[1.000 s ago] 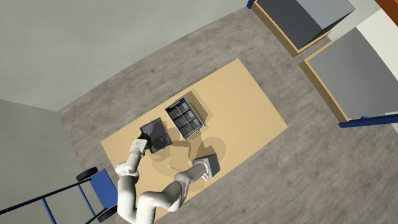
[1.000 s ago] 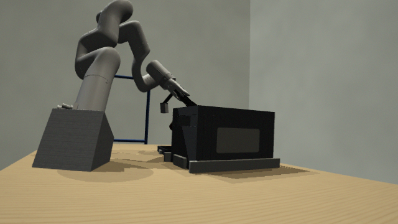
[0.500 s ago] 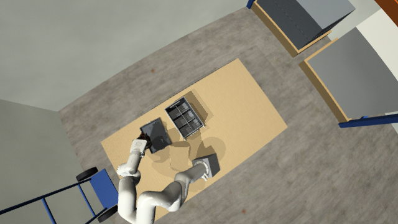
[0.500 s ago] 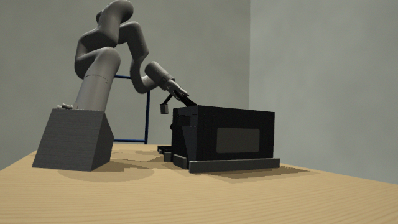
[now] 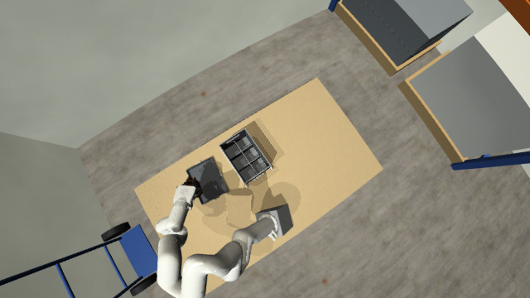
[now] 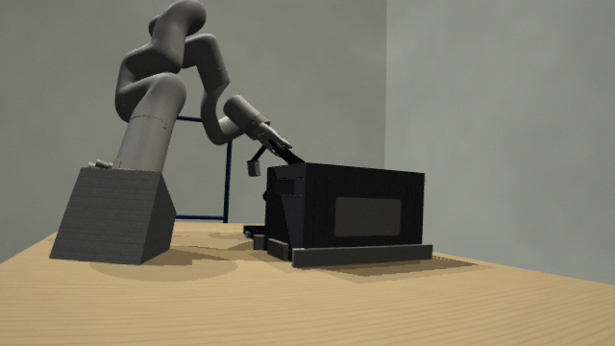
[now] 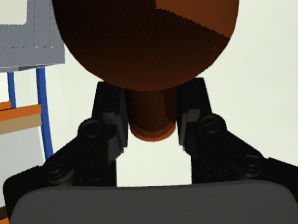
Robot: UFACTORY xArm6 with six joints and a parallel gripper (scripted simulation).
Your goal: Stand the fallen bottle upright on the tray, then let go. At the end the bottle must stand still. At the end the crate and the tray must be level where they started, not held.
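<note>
Now: the brown bottle 5 cm below my hand, 2 cm to the left of it and 2 cm behind it. From my hand the other things lie so: dark tray: 20 cm below, 3 cm to the right, 2 cm behind; dark crate: 32 cm to the right, 12 cm below, 7 cm behind.
</note>
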